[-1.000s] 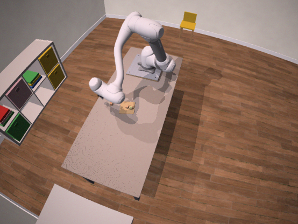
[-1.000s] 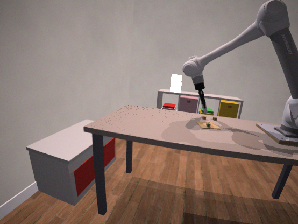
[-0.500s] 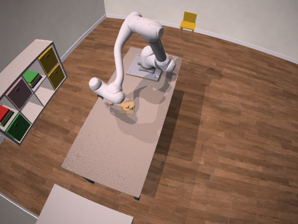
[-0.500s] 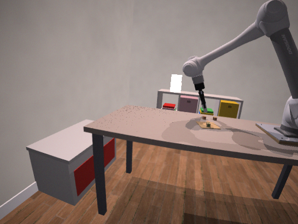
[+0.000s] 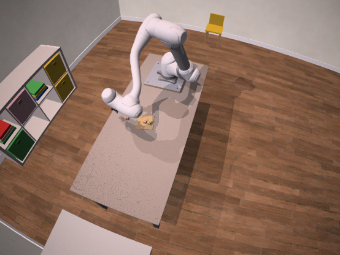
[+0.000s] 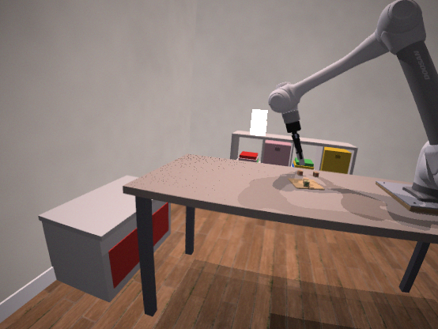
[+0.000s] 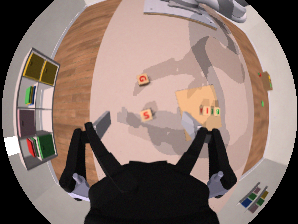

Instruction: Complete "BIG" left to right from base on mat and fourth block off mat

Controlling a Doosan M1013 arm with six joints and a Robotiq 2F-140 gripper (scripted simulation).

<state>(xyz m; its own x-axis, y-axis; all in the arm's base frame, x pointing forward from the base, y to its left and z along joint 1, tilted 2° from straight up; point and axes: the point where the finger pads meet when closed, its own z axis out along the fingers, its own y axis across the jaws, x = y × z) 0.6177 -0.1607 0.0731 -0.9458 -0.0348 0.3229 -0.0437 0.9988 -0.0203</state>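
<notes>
Now: the block 70 mm below my hand and 10 mm behind it.
</notes>
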